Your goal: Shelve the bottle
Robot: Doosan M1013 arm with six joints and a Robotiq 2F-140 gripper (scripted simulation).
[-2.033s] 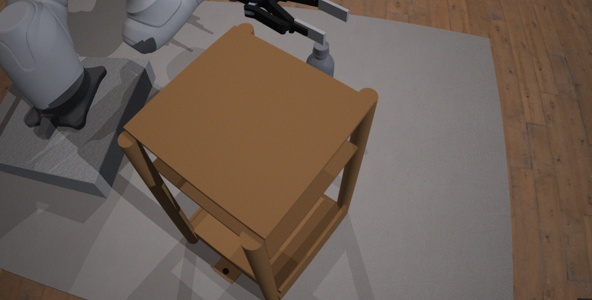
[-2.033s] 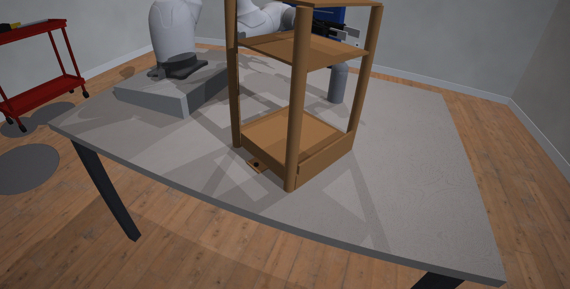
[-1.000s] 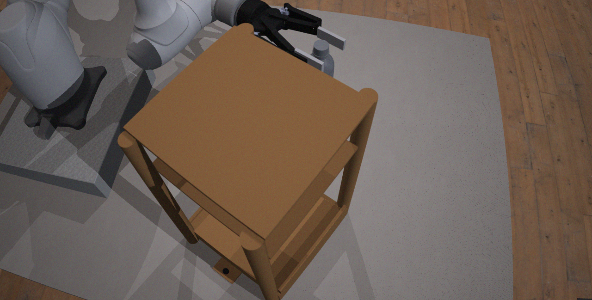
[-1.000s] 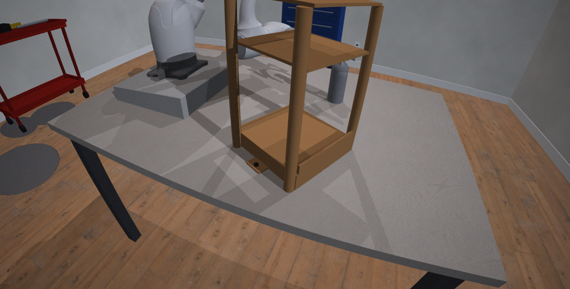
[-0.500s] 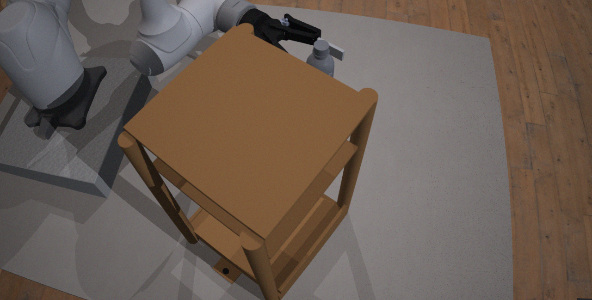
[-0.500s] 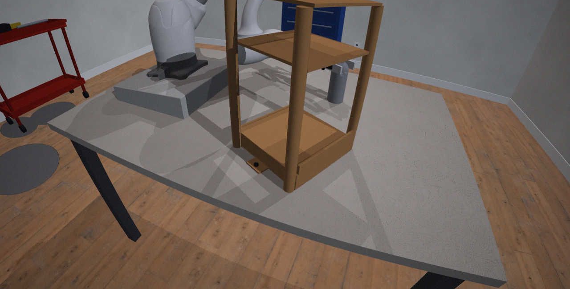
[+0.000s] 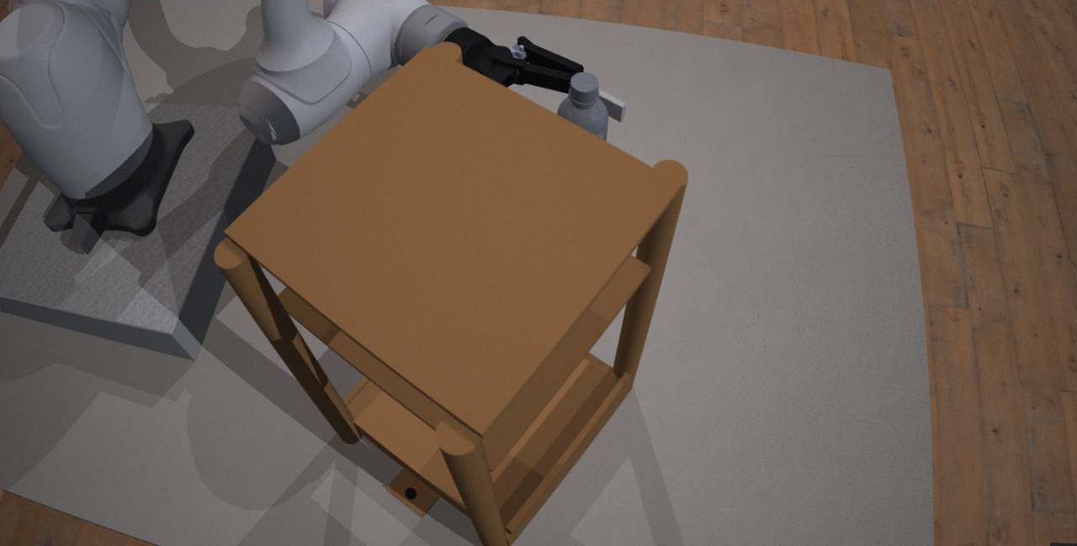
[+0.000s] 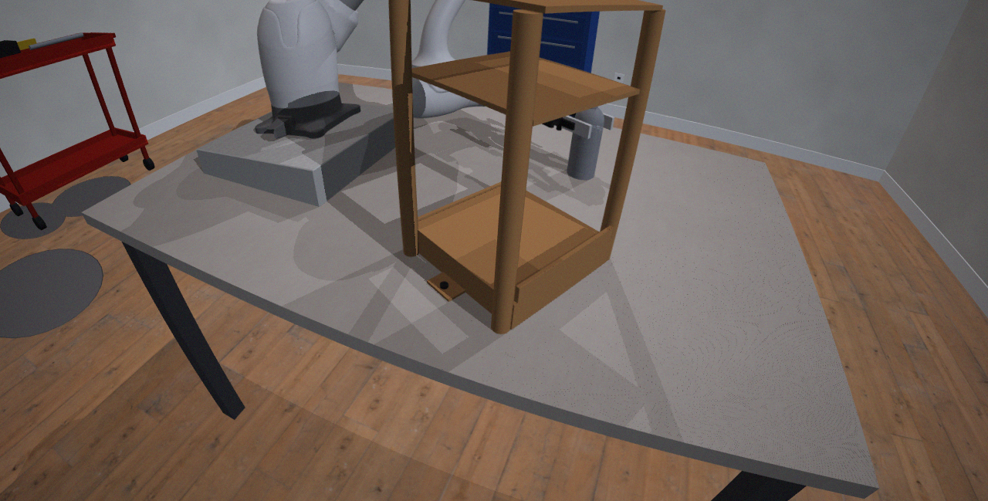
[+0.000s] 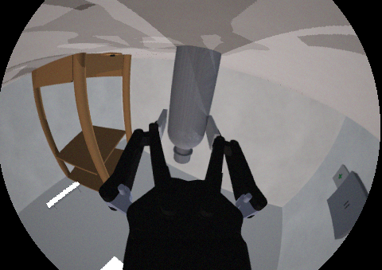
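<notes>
The grey bottle lies right at my hand. From my hand the other things lie so: brown shelving unit: 8 cm behind, 31 cm to the right, 8 cm above.
</notes>
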